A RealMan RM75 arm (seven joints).
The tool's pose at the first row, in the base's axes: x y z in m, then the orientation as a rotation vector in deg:
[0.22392 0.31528 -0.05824 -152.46 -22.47 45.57]
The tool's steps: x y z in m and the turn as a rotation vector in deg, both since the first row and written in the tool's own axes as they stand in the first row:
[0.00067 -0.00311 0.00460 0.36 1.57 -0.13]
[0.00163 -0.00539 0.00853 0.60 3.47 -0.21]
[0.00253 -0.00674 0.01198 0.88 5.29 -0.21]
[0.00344 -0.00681 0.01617 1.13 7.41 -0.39]
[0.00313 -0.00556 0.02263 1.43 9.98 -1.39]
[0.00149 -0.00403 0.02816 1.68 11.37 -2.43]
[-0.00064 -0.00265 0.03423 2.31 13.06 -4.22]
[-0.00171 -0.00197 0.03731 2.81 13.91 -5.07]
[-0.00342 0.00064 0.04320 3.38 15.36 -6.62]
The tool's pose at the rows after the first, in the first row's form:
[0.22133 0.31942 -0.06097 -152.53 -22.06 43.39]
[0.21949 0.32275 -0.06363 -152.78 -21.56 40.79]
[0.21803 0.32511 -0.06625 -152.98 -20.95 38.31]
[0.21637 0.32648 -0.06995 -153.16 -20.51 35.39]
[0.21265 0.32677 -0.07538 -152.99 -20.98 31.62]
[0.20843 0.32611 -0.07955 -152.59 -21.82 29.46]
[0.20349 0.32555 -0.08386 -151.53 -23.33 26.71]
[0.20098 0.32528 -0.08604 -150.83 -23.92 25.37]
[0.19668 0.32371 -0.09088 -149.84 -25.18 23.04]

